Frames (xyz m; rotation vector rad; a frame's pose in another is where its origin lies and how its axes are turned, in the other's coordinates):
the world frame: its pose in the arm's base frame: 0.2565 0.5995 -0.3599 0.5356 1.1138 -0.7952
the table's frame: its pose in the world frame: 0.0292 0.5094 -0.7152 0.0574 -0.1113 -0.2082
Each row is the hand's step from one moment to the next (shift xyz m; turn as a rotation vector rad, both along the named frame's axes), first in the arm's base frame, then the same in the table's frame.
Working: the arm's base frame: its pose in the table's frame: 0.1051 -1.0308 1.2057 -0.4219 -1.0570 1.0284

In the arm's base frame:
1: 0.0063 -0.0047 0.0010 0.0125 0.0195 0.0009
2: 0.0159 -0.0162 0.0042 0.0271 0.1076 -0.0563
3: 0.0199 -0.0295 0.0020 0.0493 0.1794 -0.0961
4: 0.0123 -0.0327 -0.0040 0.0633 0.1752 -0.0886
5: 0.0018 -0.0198 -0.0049 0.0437 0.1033 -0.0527
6: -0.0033 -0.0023 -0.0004 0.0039 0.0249 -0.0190
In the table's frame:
1: 0.0021 0.0029 0.0071 -0.0089 0.0201 -0.0072
2: 0.0060 0.0048 0.0218 -0.0007 0.0859 -0.0901
3: 0.0148 0.0020 0.0323 0.0012 0.1470 -0.1491
4: 0.0208 -0.0050 0.0279 -0.0017 0.1556 -0.1354
5: 0.0141 -0.0074 0.0129 0.0001 0.0973 -0.0768
6: 0.0011 -0.0039 -0.0002 0.0047 0.0189 -0.0249

